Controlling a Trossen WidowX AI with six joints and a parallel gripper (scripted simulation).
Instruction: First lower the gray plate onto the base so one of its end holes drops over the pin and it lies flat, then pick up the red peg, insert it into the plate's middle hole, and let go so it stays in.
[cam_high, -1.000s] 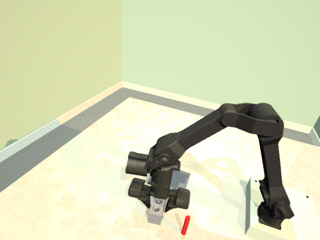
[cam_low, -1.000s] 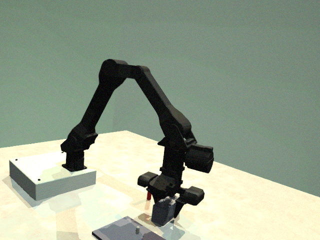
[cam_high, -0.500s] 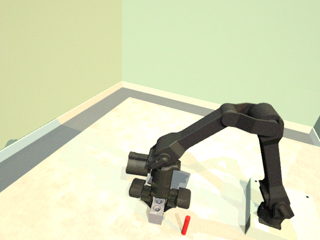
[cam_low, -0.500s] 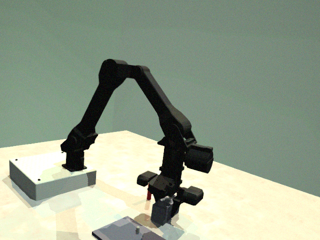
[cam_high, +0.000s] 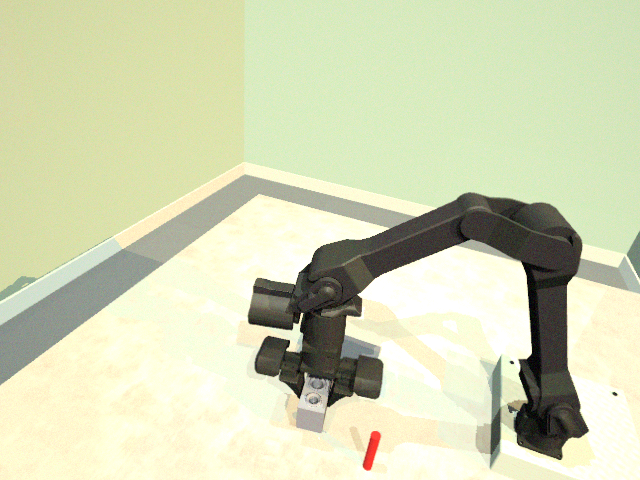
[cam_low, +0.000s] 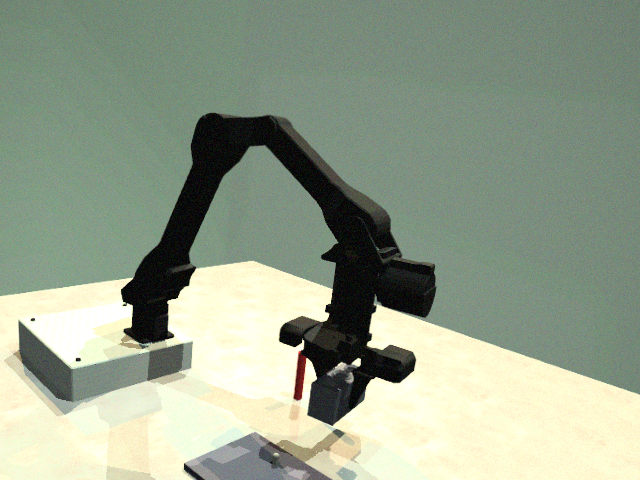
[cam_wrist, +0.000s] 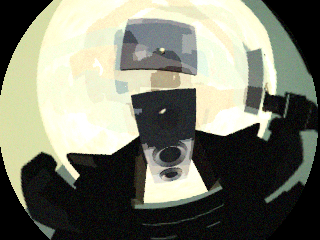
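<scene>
The dark base lies 140 mm to the right of my gripper tip and 40 mm below it. Round my gripper tip: red peg: 110 mm behind, 40 mm to the left, 10 mm below; gray plate: 30 mm above.
</scene>
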